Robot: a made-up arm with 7 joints.
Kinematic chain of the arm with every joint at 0, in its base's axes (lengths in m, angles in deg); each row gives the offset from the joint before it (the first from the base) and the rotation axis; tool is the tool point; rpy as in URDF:
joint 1: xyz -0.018 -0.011 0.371 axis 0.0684 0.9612 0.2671
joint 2: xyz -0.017 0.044 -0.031 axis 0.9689 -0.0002 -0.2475
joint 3: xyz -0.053 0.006 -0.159 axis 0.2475 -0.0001 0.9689
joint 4: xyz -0.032 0.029 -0.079 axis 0.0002 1 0
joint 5: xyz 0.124 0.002 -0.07 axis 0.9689 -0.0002 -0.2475
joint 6: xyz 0.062 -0.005 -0.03 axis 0.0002 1 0
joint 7: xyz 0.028 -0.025 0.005 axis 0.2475 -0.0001 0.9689
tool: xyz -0.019 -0.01 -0.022 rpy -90 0 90
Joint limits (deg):
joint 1: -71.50..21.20
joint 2: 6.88..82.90
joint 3: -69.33..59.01
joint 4: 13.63..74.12
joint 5: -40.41..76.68
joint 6: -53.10..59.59
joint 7: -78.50..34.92
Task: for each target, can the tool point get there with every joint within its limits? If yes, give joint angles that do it. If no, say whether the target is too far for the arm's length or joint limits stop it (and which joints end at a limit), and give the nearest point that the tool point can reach.
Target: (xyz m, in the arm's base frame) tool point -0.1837 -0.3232 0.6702
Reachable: no: joint limits stop it (at a limit: joint 1, joint 2, joint 3, joint 4, joint 5, joint 6, joint 7) | nearest point -0.1821 -0.1206 0.0346 | short by 0.667 m
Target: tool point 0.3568 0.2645 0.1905
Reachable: yes | joints -53.16 44.92 -14.58 26.82 53.26 24.30 11.65
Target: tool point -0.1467 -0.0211 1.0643
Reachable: no: too far | nearest point 0.0971 0.3292 0.5601 | short by 0.661 m
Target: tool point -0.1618 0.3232 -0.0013
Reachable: yes | joints 7.30 43.45 -54.91 52.58 12.43 20.15 -13.47
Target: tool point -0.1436 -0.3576 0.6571
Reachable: no: joint limits stop it (at a limit: joint 1, joint 2, joint 4, joint 5, joint 6, joint 7) | nearest point 0.3080 -0.1771 0.2343 | short by 0.644 m
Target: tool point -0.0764 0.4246 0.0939
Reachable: yes | joints 1.13 51.45 37.19 53.07 3.45 24.06 -64.81
